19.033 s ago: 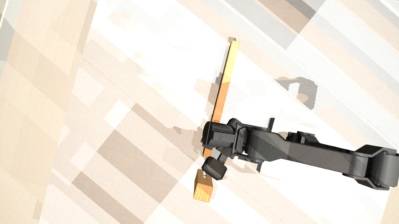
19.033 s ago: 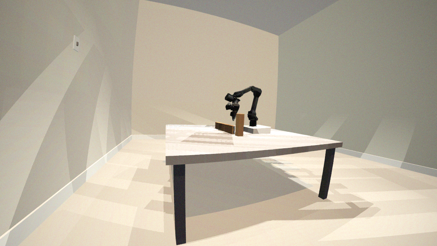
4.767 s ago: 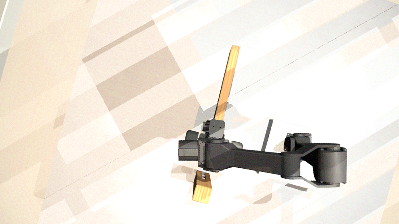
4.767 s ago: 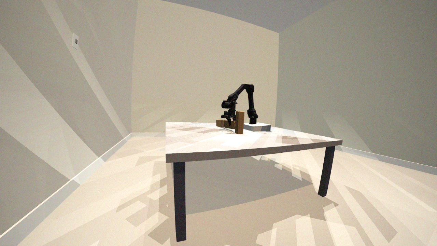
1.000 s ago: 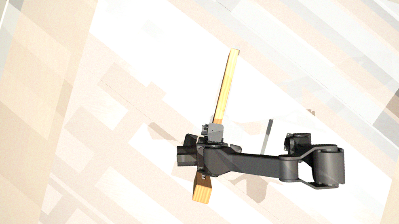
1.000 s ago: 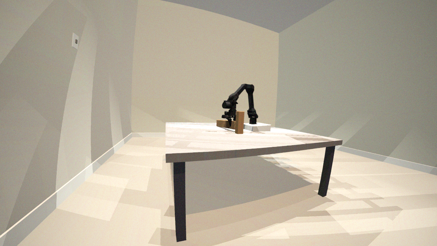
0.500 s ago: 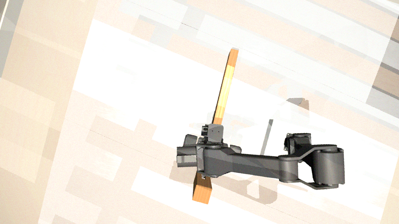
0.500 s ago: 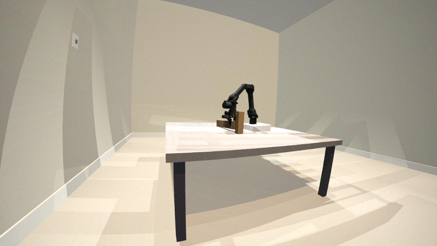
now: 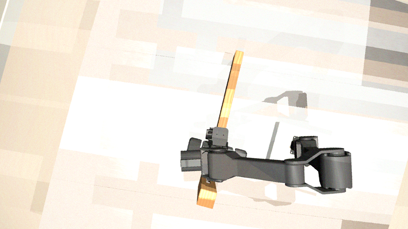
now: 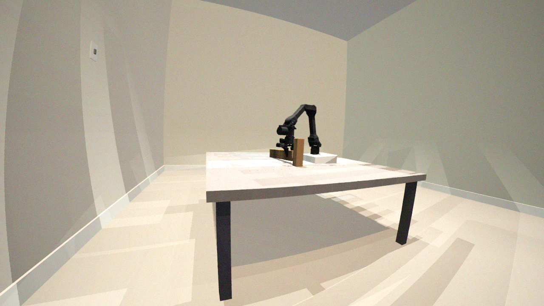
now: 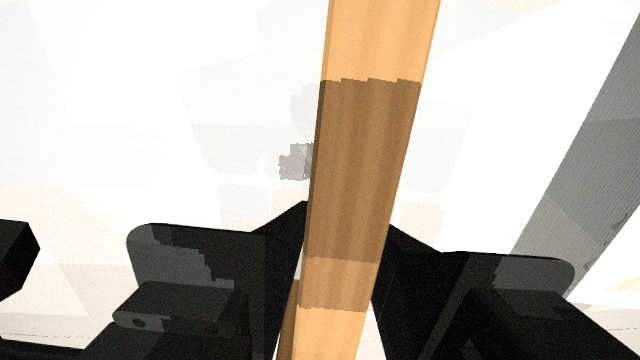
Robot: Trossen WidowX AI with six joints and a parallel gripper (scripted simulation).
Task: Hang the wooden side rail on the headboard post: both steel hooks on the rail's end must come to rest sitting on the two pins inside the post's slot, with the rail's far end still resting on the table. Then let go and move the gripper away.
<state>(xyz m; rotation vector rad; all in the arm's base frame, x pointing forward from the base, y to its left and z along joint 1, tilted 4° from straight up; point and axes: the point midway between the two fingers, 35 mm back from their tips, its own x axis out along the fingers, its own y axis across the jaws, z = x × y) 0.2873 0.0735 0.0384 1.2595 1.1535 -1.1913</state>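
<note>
Now: gripper tip 10 mm short of the headboard post, 130 mm to the right of it and 40 mm below it.
</note>
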